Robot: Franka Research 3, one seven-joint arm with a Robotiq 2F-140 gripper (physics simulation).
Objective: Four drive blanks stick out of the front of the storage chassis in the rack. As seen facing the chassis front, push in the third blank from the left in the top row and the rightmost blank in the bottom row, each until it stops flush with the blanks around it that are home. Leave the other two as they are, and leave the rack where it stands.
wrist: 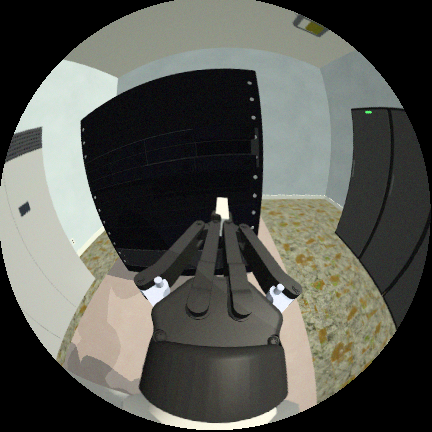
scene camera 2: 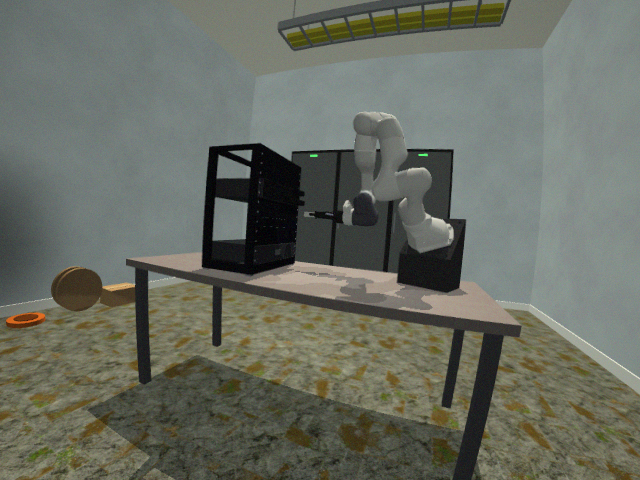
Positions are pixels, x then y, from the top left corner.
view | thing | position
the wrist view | my gripper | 221, 205
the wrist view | black rack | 156, 156
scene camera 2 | black rack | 273, 190
